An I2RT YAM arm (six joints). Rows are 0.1 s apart.
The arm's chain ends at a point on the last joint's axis. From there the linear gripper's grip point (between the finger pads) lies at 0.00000 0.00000 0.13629 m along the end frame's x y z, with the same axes.
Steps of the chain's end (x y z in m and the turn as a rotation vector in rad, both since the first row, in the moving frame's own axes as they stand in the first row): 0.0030 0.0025 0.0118 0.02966 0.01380 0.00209; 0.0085 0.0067 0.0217 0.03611 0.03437 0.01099; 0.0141 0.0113 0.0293 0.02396 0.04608 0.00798; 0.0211 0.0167 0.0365 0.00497 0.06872 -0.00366; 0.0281 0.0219 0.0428 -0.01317 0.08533 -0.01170
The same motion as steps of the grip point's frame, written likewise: 0.0049 -0.0015 0.0117 0.02966 0.01380 0.00209; 0.0132 0.0018 0.0215 0.03611 0.03437 0.01099; 0.0204 0.0081 0.0291 0.02396 0.04608 0.00798; 0.0305 0.0160 0.0362 0.00497 0.06872 -0.00366; 0.0397 0.0236 0.0423 -0.01317 0.08533 -0.01170
